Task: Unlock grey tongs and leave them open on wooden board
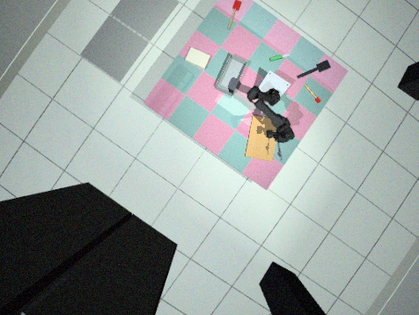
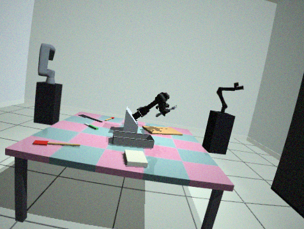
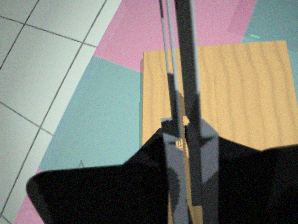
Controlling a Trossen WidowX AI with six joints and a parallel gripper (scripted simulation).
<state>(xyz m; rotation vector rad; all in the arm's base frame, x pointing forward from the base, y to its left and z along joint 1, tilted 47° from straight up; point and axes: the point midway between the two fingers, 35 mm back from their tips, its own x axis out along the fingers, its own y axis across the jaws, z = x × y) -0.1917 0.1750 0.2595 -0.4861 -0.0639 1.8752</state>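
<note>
Now: gripper tip 7 cm short of the wooden board and 14 cm above it. The rest, counted from my gripper tip: black spatula 4 cm behind, 78 cm to the right, 15 cm below; grey roasting tin 57 cm ahead, 32 cm to the right, 12 cm below; red-tipped tool 14 cm behind, 56 cm to the right, 15 cm below.
</note>
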